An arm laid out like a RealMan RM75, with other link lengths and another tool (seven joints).
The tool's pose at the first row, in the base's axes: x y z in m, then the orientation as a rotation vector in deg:
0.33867, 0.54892, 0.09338, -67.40, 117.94, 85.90
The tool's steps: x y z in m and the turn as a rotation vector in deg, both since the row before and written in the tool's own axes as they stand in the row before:
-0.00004, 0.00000, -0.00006, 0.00, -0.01, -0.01
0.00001, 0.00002, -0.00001, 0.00, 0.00, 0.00
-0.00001, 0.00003, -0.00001, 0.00, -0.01, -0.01
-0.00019, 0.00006, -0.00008, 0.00, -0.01, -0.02
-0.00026, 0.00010, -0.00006, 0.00, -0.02, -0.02
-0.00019, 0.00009, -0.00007, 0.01, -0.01, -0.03
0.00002, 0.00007, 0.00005, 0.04, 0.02, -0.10
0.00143, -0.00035, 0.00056, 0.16, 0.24, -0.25
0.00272, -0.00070, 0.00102, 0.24, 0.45, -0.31
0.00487, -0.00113, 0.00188, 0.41, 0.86, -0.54
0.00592, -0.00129, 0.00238, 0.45, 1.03, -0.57
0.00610, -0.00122, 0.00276, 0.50, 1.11, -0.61
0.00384, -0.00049, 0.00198, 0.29, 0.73, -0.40
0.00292, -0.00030, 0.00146, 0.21, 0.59, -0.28
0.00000, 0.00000, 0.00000, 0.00, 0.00, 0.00
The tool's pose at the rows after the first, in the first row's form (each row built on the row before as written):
0.33871, 0.54888, 0.09343, -67.40, 117.92, 85.90
0.33869, 0.54887, 0.09344, -67.40, 117.92, 85.90
0.33867, 0.54887, 0.09347, -67.40, 117.90, 85.90
0.33875, 0.54888, 0.09367, -67.41, 117.88, 85.89
0.33884, 0.54895, 0.09393, -67.41, 117.85, 85.89
0.33890, 0.54898, 0.09414, -67.42, 117.82, 85.87
0.33882, 0.54902, 0.09415, -67.51, 117.76, 85.77
0.33813, 0.54889, 0.09274, -67.90, 117.78, 85.39
0.33686, 0.54858, 0.09005, -68.52, 117.92, 84.83
0.33451, 0.54803, 0.08528, -69.67, 118.20, 83.83
0.33163, 0.54735, 0.07948, -70.99, 118.57, 82.70
0.32858, 0.54681, 0.07342, -72.40, 118.97, 81.46
0.32644, 0.54662, 0.06964, -73.34, 119.21, 80.68
0.32478, 0.54640, 0.06682, -74.07, 119.43, 80.10
0.32478, 0.54640, 0.06682, -74.07, 119.43, 80.10

